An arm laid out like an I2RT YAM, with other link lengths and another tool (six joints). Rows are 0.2 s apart.
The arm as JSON. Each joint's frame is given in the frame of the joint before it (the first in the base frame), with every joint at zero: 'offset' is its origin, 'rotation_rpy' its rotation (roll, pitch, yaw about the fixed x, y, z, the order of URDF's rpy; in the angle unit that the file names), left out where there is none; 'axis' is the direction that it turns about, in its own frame. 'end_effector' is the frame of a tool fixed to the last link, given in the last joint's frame.
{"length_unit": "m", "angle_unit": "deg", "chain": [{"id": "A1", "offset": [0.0, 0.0, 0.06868], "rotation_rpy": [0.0, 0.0, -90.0], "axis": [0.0, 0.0, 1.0]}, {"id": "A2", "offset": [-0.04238, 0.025, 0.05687], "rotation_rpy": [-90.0, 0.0, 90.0], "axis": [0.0, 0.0, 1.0]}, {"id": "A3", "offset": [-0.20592, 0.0, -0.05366], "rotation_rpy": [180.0, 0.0, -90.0], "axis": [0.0, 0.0, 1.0]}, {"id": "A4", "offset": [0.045, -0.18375, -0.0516], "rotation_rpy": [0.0, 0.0, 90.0], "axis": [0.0, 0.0, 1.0]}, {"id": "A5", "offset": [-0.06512, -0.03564, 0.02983], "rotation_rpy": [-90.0, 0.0, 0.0], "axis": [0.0, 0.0, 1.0]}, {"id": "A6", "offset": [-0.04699, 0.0, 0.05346], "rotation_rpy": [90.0, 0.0, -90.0], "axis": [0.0, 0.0, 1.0]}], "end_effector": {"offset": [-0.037, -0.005, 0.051], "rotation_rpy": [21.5, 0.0, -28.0]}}
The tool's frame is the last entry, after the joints.
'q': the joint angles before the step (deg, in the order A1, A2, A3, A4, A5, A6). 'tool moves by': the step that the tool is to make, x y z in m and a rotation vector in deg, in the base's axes. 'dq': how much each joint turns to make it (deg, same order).
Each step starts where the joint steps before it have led.
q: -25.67 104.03 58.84 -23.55 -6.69 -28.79
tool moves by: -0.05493 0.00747 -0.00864 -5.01 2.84 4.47
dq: -2.69 -11.61 -15.27 2.61 2.85 -8.77
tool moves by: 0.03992 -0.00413 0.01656 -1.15 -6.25 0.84
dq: 3.04 3.60 8.27 1.64 -0.78 2.74
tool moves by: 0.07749 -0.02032 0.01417 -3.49 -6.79 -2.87
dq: 3.36 13.57 19.76 1.70 3.56 5.12
